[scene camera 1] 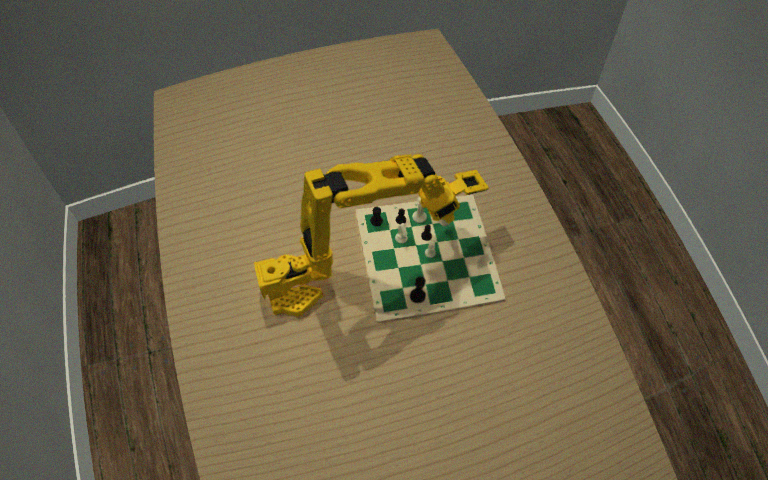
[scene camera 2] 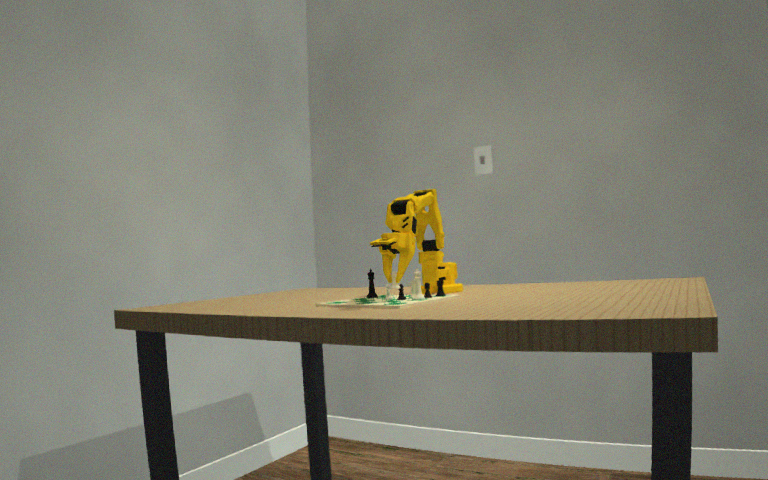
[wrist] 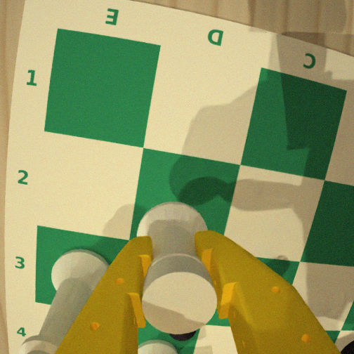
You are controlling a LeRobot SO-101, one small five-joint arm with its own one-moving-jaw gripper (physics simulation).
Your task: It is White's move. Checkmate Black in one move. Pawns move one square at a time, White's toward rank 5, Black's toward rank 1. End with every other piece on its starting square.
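Frame: origin at the arm's base, x up, y left, z back, level; millimetres.
Seen in the pictures: hand, its tool point: (scene camera 1: 445, 212) (scene camera 2: 396, 280); arm's base, origin of its link: (scene camera 1: 303, 284).
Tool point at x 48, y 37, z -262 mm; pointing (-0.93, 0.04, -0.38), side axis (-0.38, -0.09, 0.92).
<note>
Offsets run from my tool point to a thing's middle. "spot": to the spot under its first point. Level surfaces: height alone.
My gripper (scene camera 1: 445, 217) (scene camera 2: 394, 280) (wrist: 173, 241) is shut on a white piece with a flat round top @(dx +0, dy -6, dz +2 mm) (scene camera 1: 445, 222) (wrist: 179, 300). Its base appears raised a little above the board, over the lower part of D2 in the wrist view. The chessboard @(spot: dx -42, dy -157, dz -30 mm) (scene camera 1: 492, 297) (wrist: 95, 185) lies in front of the arm. A black piece @(dx -25, dy +44, dz +108 mm) (scene camera 1: 376, 216) stands on E5, a black pawn @(dx -26, dy +34, dz +67 mm) (scene camera 1: 400, 216) on E4 and a white piece @(dx -10, dy +30, dz +34 mm) (scene camera 1: 419, 215) (wrist: 75, 290) on E3. A tall white piece (scene camera 1: 401, 234) (scene camera 2: 416, 284) stands on D4, a black pawn @(dx -26, dy -11, dz +35 mm) (scene camera 1: 426, 232) on D3.
A white piece @(dx -26, dy -45, dz +41 mm) (scene camera 1: 431, 249) stands on C3. A tall black piece @(dx -10, dy -115, dz +89 mm) (scene camera 1: 417, 290) (scene camera 2: 371, 284) stands on A4. The wooden table @(dx -48 mm) (scene camera 1: 271, 384) (scene camera 2: 538, 300) surrounds the board. The arm's base (scene camera 1: 283, 272) is left of the board in scene camera 1.
</note>
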